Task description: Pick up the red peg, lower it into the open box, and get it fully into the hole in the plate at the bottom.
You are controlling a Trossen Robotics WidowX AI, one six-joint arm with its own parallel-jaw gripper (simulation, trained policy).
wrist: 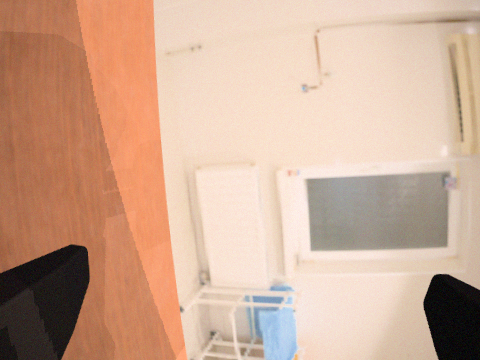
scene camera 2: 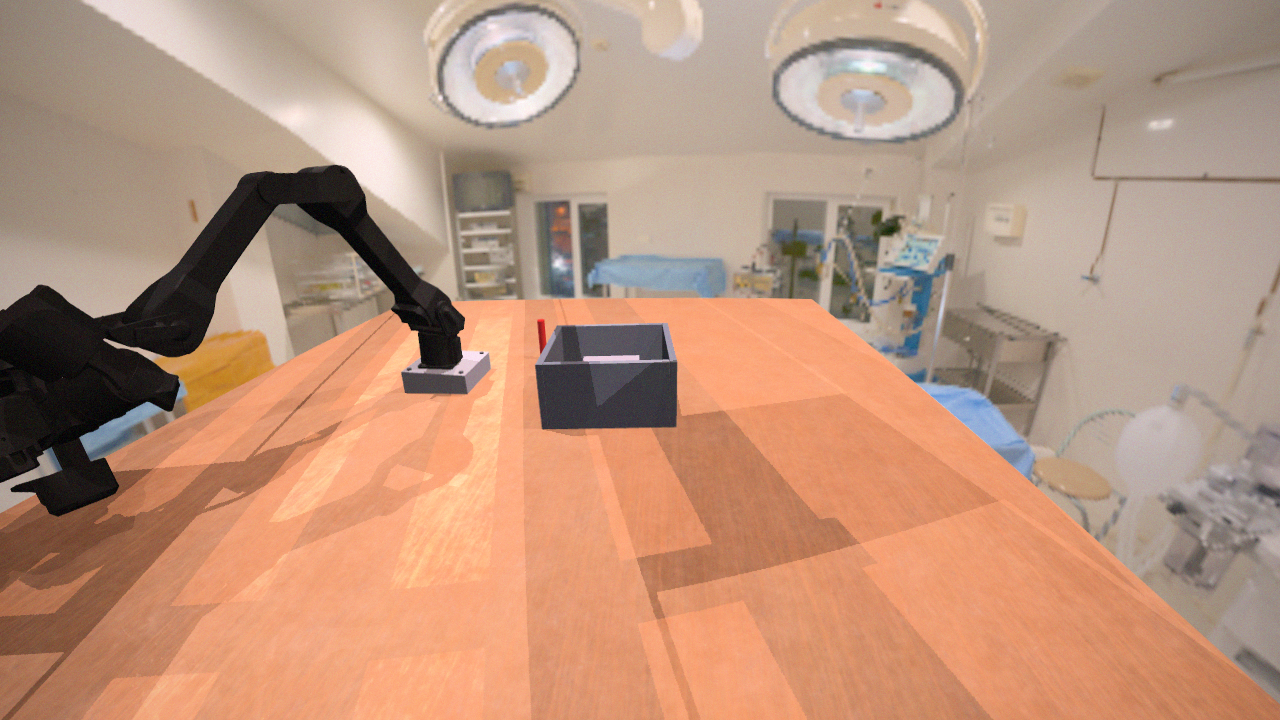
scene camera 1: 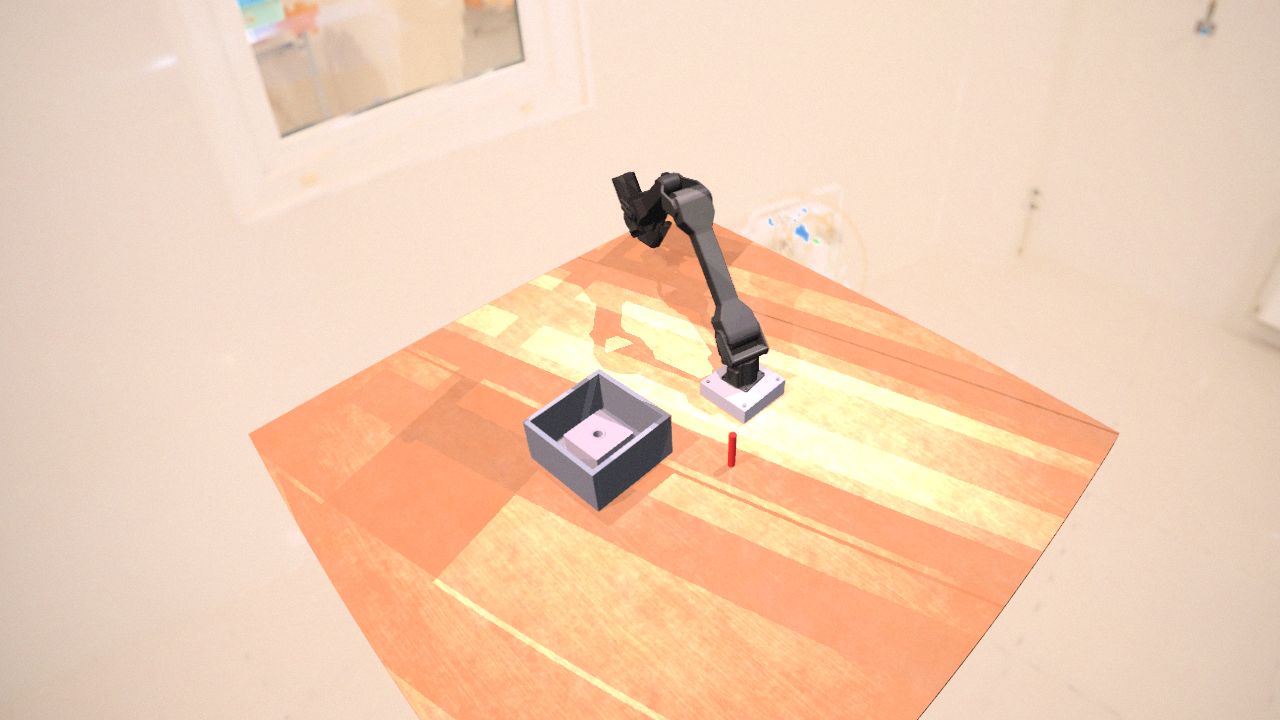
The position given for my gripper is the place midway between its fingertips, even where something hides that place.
Note:
In view: my gripper [wrist: 267, 283], a grey box [scene camera 2: 573, 394] and a pale plate [scene camera 1: 595, 439].
The grey box is seen too in scene camera 1 [scene camera 1: 652, 427]. The wrist view does not show the grey box: it is out of frame. The wrist view misses the pale plate: it is out of frame.

